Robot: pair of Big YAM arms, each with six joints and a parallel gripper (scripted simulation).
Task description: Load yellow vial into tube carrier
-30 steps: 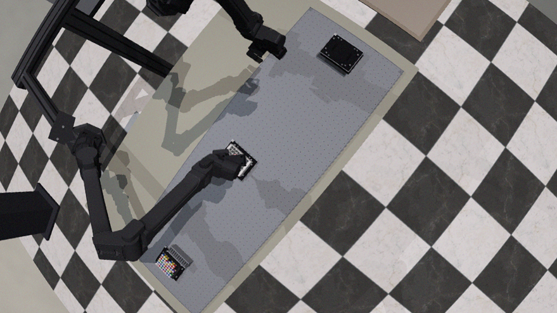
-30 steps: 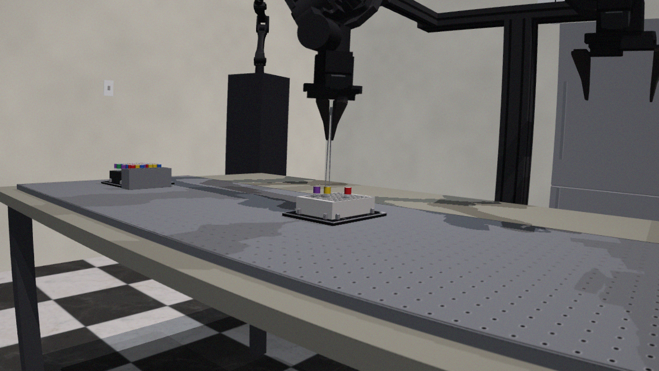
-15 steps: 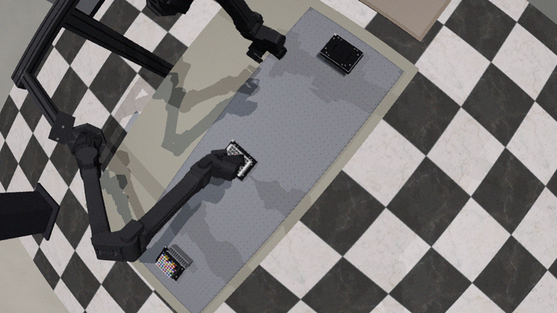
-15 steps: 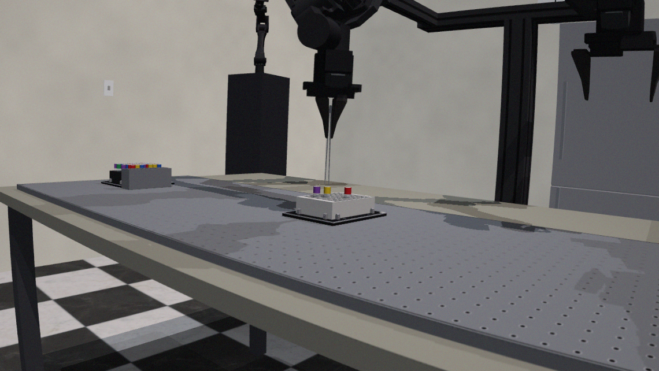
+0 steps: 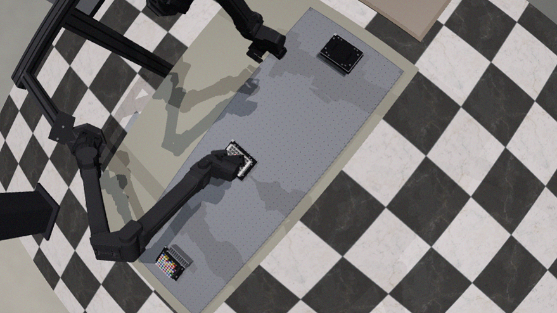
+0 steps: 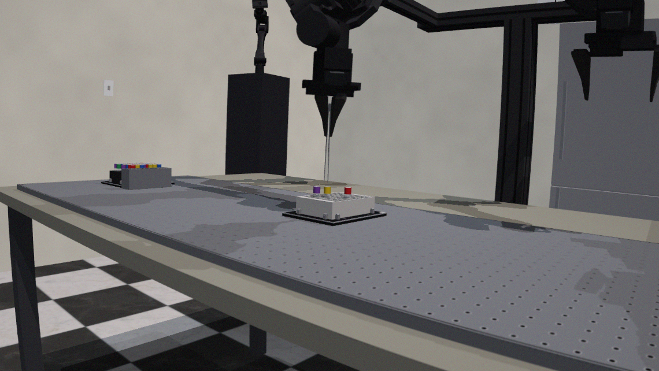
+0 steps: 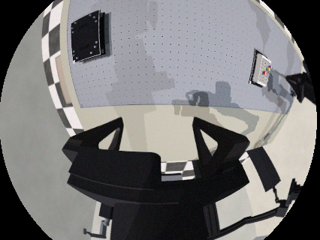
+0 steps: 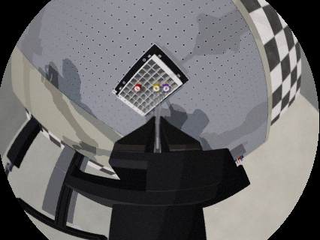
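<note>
Now: right hand 2 cm past the white tube carrier TC, 1 cm to the right of it and 13 cm above it. Also, from my right hand: grey holder H1 (2 cm behind, 56 cm to the right, 14 cm below).
</note>
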